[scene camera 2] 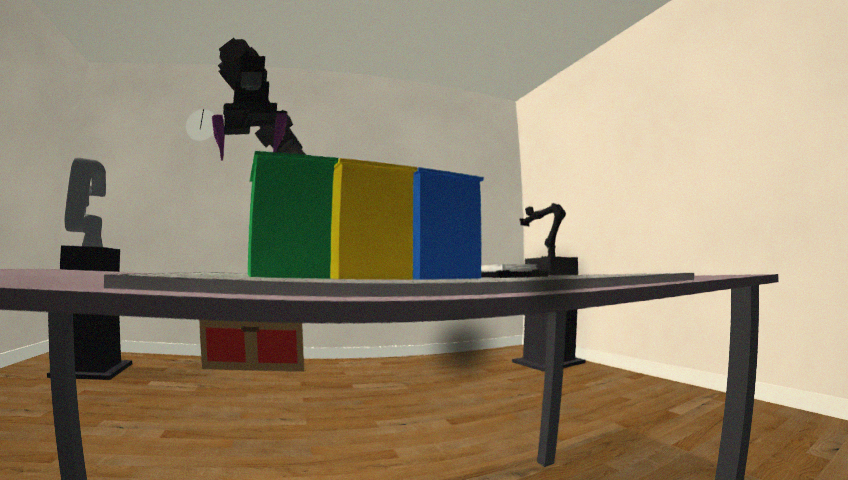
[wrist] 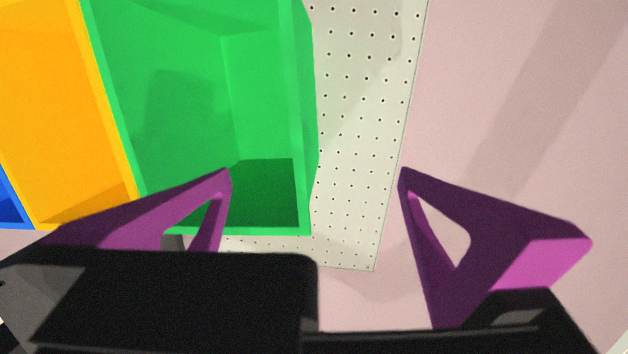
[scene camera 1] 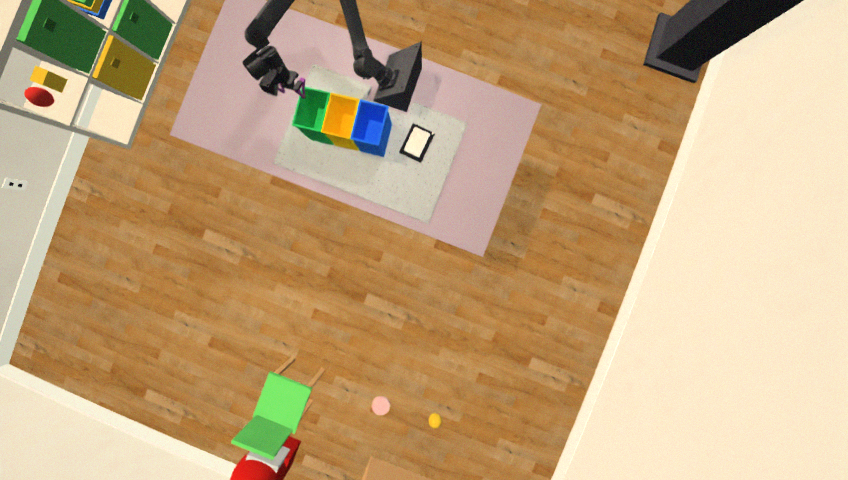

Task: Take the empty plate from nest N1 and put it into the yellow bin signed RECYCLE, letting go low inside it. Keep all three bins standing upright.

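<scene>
A white plate lies on a low black nest, beyond the blue bin; no nest label is readable. The yellow bin stands upright between the green bin and the blue bin, both upright. No RECYCLE sign shows. My gripper is open and empty, high by the green bin's outer rim. In the wrist view one finger overlaps the green bin and the other the pink table.
The bins and nest stand on a pale perforated board on the pink table. The dark box at my arm's base is close behind the blue bin. In scene camera 2, two other arms stand in the background.
</scene>
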